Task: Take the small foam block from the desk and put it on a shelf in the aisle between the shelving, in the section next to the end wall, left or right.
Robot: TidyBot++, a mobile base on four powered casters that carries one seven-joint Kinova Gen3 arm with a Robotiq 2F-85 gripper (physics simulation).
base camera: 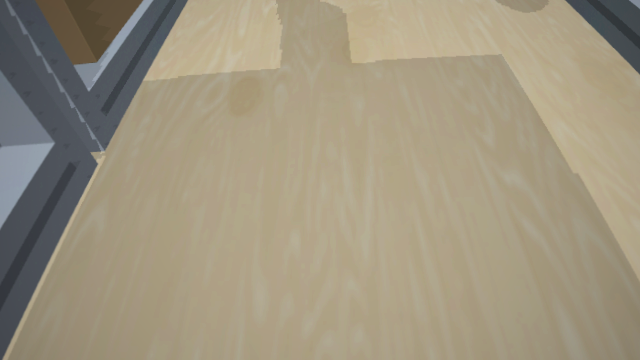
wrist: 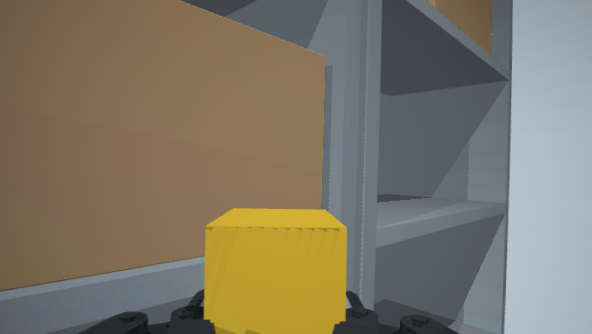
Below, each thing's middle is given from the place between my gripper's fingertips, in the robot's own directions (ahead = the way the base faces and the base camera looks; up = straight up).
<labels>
Now: the yellow foam block point(wrist: 259, 263) 10 mm to the right of my hand and 10 mm behind it.
</labels>
